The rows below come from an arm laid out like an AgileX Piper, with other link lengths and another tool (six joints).
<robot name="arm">
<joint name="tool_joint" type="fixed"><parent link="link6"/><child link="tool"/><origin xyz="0.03 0.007 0.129" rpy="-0.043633 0 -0.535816"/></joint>
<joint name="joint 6" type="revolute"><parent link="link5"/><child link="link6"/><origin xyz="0 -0.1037 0" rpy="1.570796 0 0"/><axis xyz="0 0 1"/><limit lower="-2.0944" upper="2.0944"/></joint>
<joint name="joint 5" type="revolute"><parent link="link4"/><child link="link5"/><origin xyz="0 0 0" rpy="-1.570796 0 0"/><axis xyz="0 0 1"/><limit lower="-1.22" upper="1.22"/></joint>
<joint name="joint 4" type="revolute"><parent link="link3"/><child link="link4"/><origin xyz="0.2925 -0.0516 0" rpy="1.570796 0 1.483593"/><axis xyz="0 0 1"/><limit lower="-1.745" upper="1.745"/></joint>
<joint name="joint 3" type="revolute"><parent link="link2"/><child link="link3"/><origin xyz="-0.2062 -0.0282 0"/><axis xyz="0 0 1"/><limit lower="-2.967" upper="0"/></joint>
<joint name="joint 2" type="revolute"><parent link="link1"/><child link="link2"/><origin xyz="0 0 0" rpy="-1.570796 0 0"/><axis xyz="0 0 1"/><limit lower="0" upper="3.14"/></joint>
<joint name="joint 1" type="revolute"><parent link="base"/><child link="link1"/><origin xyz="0 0 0.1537"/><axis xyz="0 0 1"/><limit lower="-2.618" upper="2.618"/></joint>
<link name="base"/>
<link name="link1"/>
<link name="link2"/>
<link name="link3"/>
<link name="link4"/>
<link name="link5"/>
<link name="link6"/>
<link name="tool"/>
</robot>
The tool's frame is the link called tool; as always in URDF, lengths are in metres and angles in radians.
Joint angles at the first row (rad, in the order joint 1, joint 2, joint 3, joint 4, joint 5, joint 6):
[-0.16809, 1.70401, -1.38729, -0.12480, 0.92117, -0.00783]
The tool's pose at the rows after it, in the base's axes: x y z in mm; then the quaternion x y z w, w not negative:
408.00 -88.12 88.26 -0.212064 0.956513 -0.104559 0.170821
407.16 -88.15 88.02 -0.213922 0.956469 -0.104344 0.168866
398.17 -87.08 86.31 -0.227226 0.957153 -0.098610 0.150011
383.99 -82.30 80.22 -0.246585 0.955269 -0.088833 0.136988
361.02 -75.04 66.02 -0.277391 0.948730 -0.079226 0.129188
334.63 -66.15 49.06 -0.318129 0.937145 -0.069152 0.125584
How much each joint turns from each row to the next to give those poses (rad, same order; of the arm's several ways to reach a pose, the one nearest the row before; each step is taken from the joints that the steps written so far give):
[-0.00001, -0.00002, 0.00002, 0.00000, 0.00000, -0.00001]
[0.00001, 0.00003, -0.00001, 0.00000, 0.00358, -0.00403]
[-0.00002, -0.00192, -0.00001, 0.00519, 0.03980, -0.03174]
[0.00002, -0.03463, 0.05518, 0.01855, 0.00853, -0.04685]
[0.00000, -0.07972, 0.13524, 0.02485, -0.03700, -0.07127]
[-0.00002, -0.09696, 0.16050, 0.03493, -0.05180, -0.09978]

